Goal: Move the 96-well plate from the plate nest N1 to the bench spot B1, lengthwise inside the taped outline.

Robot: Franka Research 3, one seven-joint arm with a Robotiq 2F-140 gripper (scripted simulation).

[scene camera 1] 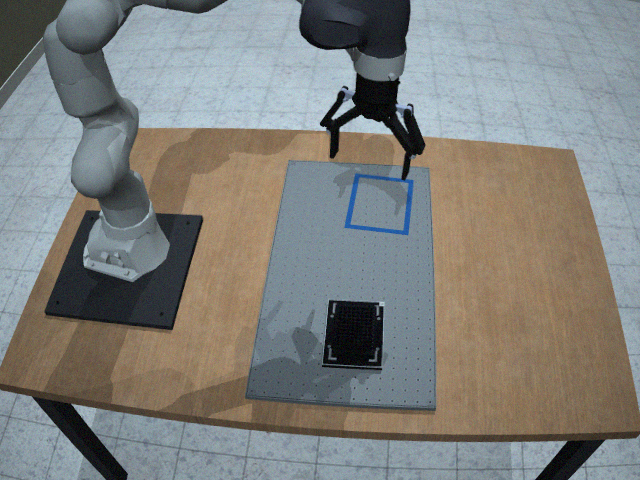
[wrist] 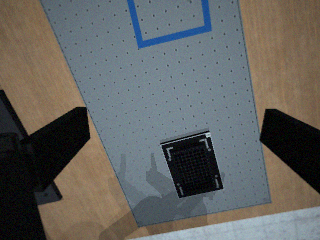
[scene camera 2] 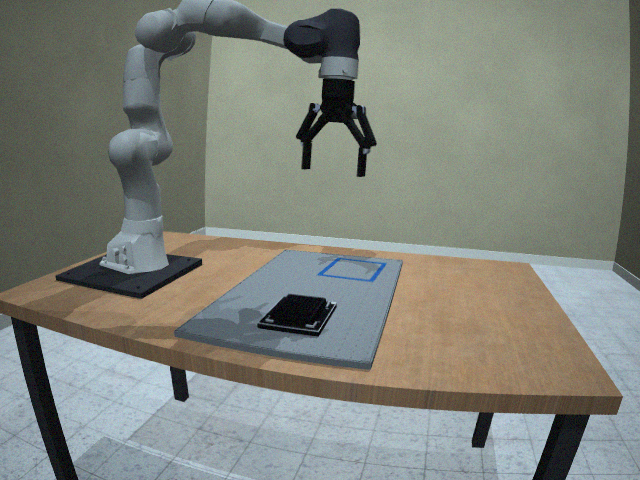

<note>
I see my gripper (scene camera 1: 369, 164) and a black 96-well plate (scene camera 1: 344, 331).
The black 96-well plate is seen too in the wrist view (wrist: 191, 162) and in scene camera 2 (scene camera 2: 295, 309). My gripper also shows in the wrist view (wrist: 174, 123) and in scene camera 2 (scene camera 2: 332, 172).
</note>
